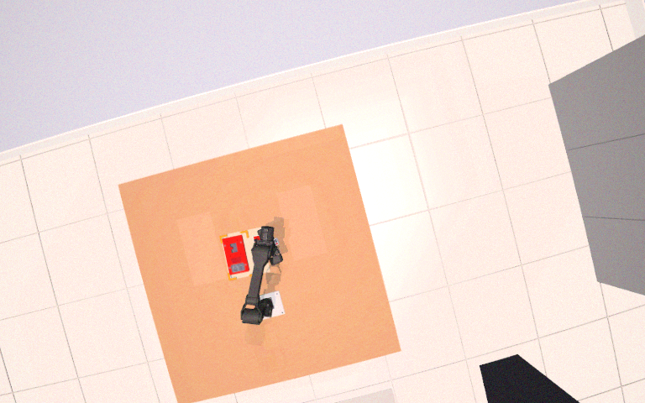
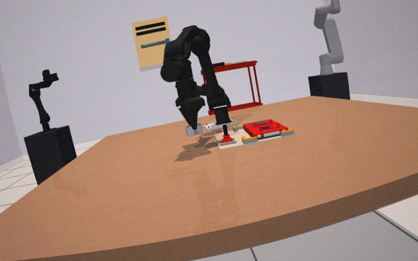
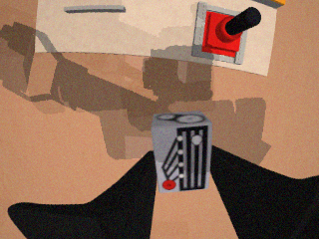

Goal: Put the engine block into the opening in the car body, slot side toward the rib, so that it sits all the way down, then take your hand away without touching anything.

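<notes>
My gripper tip is 2 cm past the base plate, 19 cm to the right of it and 5 cm above it. The rest, counted from my gripper tip: engine block (1 cm below).
</notes>
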